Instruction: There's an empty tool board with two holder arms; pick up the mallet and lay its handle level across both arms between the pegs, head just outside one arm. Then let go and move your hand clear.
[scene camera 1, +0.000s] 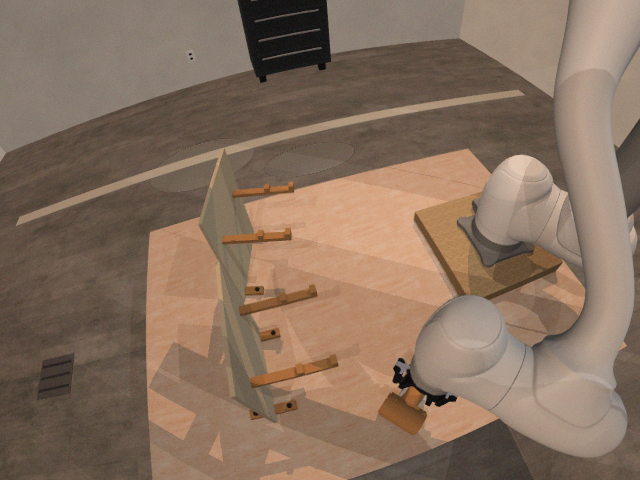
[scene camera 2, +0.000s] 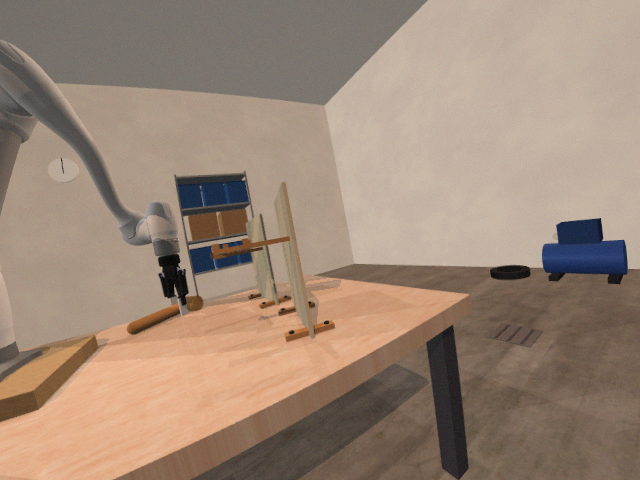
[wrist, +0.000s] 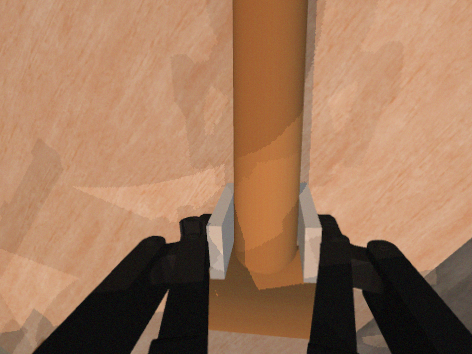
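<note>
The orange-brown wooden mallet lies low at the tabletop, its head toward the near table edge in scene camera 1. My gripper points down and is shut on the handle close to the head, with one pale pad against each side. In scene camera 1 my arm hides most of the handle. Two upright greenish boards stand to the left there, each with two pegged holder arms. The nearer board's arms and the farther board's arms bear no tool.
The wooden table carries the boards on orange feet. The robot's base stands on a thick wooden slab. A shelf rack stands behind the table, and a black drawer cabinet by the wall.
</note>
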